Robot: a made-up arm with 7 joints. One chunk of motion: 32 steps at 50 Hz.
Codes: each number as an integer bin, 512 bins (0 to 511) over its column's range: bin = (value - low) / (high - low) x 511, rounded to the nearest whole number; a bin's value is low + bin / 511 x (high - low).
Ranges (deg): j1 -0.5..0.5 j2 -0.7..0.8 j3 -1.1..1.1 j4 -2..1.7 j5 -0.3..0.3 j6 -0.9..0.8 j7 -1.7..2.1
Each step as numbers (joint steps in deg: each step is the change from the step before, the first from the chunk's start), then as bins.
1 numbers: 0.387 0.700 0.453 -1.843 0.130 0.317 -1.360
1 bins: 453 477 361 22 366 366 46
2 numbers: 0.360 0.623 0.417 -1.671 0.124 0.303 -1.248
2 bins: 439 451 352 45 361 362 61
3 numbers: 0.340 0.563 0.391 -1.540 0.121 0.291 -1.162
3 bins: 429 430 346 64 359 358 72
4 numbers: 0.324 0.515 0.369 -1.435 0.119 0.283 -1.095
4 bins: 421 414 341 78 357 356 81
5 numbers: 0.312 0.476 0.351 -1.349 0.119 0.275 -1.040
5 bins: 415 401 337 90 357 353 89
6 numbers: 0.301 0.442 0.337 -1.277 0.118 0.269 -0.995
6 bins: 409 389 334 100 356 351 95
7 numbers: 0.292 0.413 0.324 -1.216 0.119 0.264 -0.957
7 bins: 405 379 331 108 357 350 100
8 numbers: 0.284 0.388 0.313 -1.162 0.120 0.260 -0.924
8 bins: 401 371 328 116 358 349 104
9 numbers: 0.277 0.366 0.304 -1.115 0.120 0.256 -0.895
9 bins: 397 363 326 122 358 347 108
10 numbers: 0.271 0.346 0.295 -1.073 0.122 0.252 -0.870
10 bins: 394 356 324 128 359 346 112
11 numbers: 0.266 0.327 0.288 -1.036 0.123 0.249 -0.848
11 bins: 391 350 322 133 360 345 115
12 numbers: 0.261 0.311 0.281 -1.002 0.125 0.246 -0.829
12 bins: 389 344 321 138 362 344 117
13 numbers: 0.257 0.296 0.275 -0.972 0.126 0.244 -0.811
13 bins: 387 339 319 142 363 344 120
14 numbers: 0.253 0.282 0.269 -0.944 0.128 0.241 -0.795
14 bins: 385 335 318 146 365 343 122
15 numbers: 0.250 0.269 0.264 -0.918 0.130 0.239 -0.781
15 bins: 383 330 317 149 366 342 124
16 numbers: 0.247 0.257 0.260 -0.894 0.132 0.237 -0.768
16 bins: 382 326 316 153 368 342 125
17 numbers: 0.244 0.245 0.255 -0.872 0.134 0.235 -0.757
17 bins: 380 322 315 156 370 341 127
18 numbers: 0.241 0.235 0.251 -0.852 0.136 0.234 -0.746
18 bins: 379 319 314 159 371 341 128
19 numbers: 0.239 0.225 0.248 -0.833 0.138 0.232 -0.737
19 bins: 378 315 313 161 373 340 129
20 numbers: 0.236 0.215 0.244 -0.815 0.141 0.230 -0.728
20 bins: 376 312 312 164 376 340 131
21 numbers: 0.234 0.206 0.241 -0.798 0.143 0.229 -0.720
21 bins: 375 309 311 166 377 339 132
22 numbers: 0.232 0.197 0.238 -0.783 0.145 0.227 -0.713
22 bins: 374 306 311 168 379 339 133
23 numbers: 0.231 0.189 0.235 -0.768 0.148 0.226 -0.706
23 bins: 374 303 310 170 382 338 134
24 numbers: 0.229 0.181 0.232 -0.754 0.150 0.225 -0.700
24 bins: 373 300 309 172 383 338 134
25 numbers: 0.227 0.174 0.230 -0.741 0.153 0.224 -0.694
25 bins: 371 298 309 174 386 338 135
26 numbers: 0.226 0.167 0.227 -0.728 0.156 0.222 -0.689
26 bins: 371 295 308 176 388 337 136
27 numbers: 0.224 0.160 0.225 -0.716 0.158 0.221 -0.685
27 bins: 370 293 308 177 390 337 136
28 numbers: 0.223 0.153 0.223 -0.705 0.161 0.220 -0.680
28 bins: 369 291 307 179 393 337 137
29 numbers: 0.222 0.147 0.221 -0.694 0.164 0.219 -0.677
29 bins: 369 289 307 180 395 336 138
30 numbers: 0.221 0.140 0.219 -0.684 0.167 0.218 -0.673
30 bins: 368 286 306 182 398 336 138
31 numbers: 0.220 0.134 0.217 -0.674 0.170 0.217 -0.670
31 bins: 368 284 306 183 400 336 139
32 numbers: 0.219 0.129 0.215 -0.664 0.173 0.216 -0.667
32 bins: 367 282 305 185 403 335 139
